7 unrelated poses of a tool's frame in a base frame.
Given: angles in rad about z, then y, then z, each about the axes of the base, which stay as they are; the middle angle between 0 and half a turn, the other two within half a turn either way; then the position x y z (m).
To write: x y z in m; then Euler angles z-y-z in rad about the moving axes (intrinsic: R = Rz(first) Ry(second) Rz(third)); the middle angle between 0 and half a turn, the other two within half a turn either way. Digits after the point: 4 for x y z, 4 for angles.
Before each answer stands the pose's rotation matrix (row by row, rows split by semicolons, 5 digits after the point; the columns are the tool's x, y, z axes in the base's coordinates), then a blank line. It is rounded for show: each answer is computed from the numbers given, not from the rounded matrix.
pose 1, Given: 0.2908, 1.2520, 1.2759, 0.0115, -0.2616, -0.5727
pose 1, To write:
-0.18707 -0.94278 0.27600; 0.37063 0.19245 0.90862; -0.90974 0.27227 0.31342

0.0115, -0.2616, -0.5727, 1.2759, 1.2520, 0.2908
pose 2, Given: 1.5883, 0.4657, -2.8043, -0.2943, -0.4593, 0.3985
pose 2, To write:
0.34564 0.83724 -0.42375; -0.93833 0.31216 -0.14861; 0.00786 0.44898 0.89351

-0.2943, -0.4593, 0.3985, -2.8043, 0.4657, 1.5883
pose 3, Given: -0.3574, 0.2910, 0.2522, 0.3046, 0.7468, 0.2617
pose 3, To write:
0.95633 0.09076 0.27783; -0.11483 0.99080 0.07159; -0.26878 -0.10037 0.95796

0.3046, 0.7468, 0.2617, 0.2522, 0.2910, -0.3574
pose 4, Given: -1.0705, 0.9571, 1.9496, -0.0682, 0.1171, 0.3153
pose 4, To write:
0.71308 -0.63255 -0.30233; 0.58115 0.29210 0.75957; -0.39215 -0.71733 0.57589

-0.0682, 0.1171, 0.3153, 1.9496, 0.9571, -1.0705
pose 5, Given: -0.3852, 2.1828, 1.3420, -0.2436, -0.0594, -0.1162
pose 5, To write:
0.24520 -0.95153 0.18564; -0.60376 -0.00006 0.79717; -0.75852 -0.30755 -0.57451

-0.2436, -0.0594, -0.1162, 1.3420, 2.1828, -0.3852
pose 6, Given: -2.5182, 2.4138, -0.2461, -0.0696, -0.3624, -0.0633
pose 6, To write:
0.44571 -0.62055 0.64518; -0.71389 -0.68125 -0.16206; 0.54010 -0.38835 -0.74664

-0.0696, -0.3624, -0.0633, -0.2461, 2.4138, -2.5182
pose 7, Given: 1.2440, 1.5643, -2.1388, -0.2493, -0.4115, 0.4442
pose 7, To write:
0.79724 0.27391 -0.53794; -0.51124 -0.16750 -0.84296; -0.32100 0.94706 0.00650

-0.2493, -0.4115, 0.4442, -2.1388, 1.5643, 1.2440
